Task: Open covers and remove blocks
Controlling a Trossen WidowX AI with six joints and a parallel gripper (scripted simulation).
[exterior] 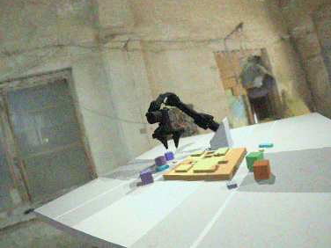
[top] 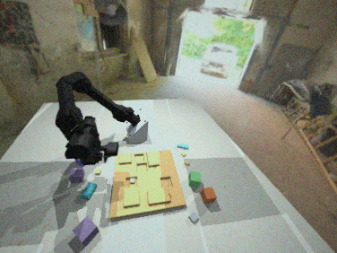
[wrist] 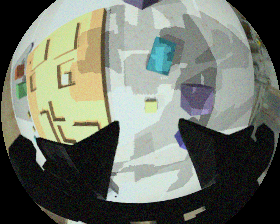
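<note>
My gripper tip is 7 cm short of the tan puzzle board, 19 cm to the right of it and 6 cm above it. The rest, counted from my gripper tip: teal block: 8 cm ahead, 4 cm to the right, 8 cm below; green block: 15 cm ahead, 42 cm to the left, 6 cm below; blue-violet block: 8 cm behind, 8 cm to the right, 6 cm below.
</note>
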